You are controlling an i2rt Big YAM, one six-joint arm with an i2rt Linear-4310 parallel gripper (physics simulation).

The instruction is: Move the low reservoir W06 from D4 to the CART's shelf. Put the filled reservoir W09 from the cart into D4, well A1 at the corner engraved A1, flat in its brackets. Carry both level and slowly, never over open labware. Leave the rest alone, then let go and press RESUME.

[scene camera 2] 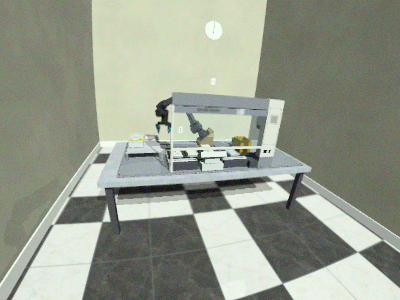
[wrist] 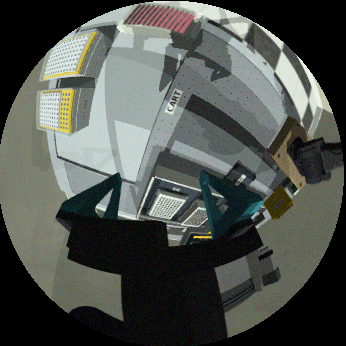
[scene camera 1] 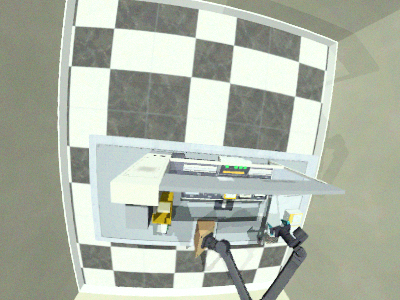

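Pixels of known places: gripper, fingertip midpoint: (scene camera 2: 163, 133) (wrist: 160, 175) (scene camera 1: 274, 221); arm's base, origin of the base link: (wrist: 299, 155) (scene camera 1: 206, 239).
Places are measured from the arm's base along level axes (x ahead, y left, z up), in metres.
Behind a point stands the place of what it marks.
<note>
My gripper (scene camera 1: 278, 226) {x 0.263, y -0.416, z 0.083 m} (scene camera 2: 164, 129) {x 0.263, y -0.416, z 0.083 m} (wrist: 160, 175) {x 0.263, y -0.416, z 0.083 m} is open and empty, raised above the table beside the cart. A filled reservoir with red troughs (scene camera 2: 150, 137) {x 0.080, y -0.555, z -0.014 m} (wrist: 159, 19) {x 0.047, y -0.551, z -0.013 m} stands on the cart's pale shelf (wrist: 132, 82) {x 0.188, y -0.523, z -0.035 m}, at the top of the wrist view, away from the fingers. The CART label (wrist: 173, 102) {x 0.188, y -0.432, z -0.094 m} lies beside the shelf. Between and beyond the fingers, the deck holds a white dotted plate (wrist: 166, 206) {x 0.444, y -0.303, z -0.026 m} and another pale labware piece (wrist: 194, 216) {x 0.438, y -0.193, z -0.013 m}; their codes are unreadable, so I cannot tell which is W06. A lit panel (scene camera 1: 234, 169) shows green marks and a yellow bar.
Two yellow-edged racks (wrist: 70, 55) (wrist: 55, 110) {x 0.266, y -0.631, z 0.035 m} stand on the cart. The machine's frame and clear front panel (scene camera 1: 250, 184) {x 0.601, y 0.064, z 0.411 m} rise over the deck. A brown bracket (scene camera 1: 202, 235) {x 0.071, y 0.055, z 0.047 m} (scene camera 2: 207, 136) (wrist: 289, 147) {x 0.022, y -0.050, z -0.034 m} adjoins another dark arm part. A yellow box (scene camera 1: 162, 212) (scene camera 2: 242, 144) (wrist: 278, 203) stands farther along.
</note>
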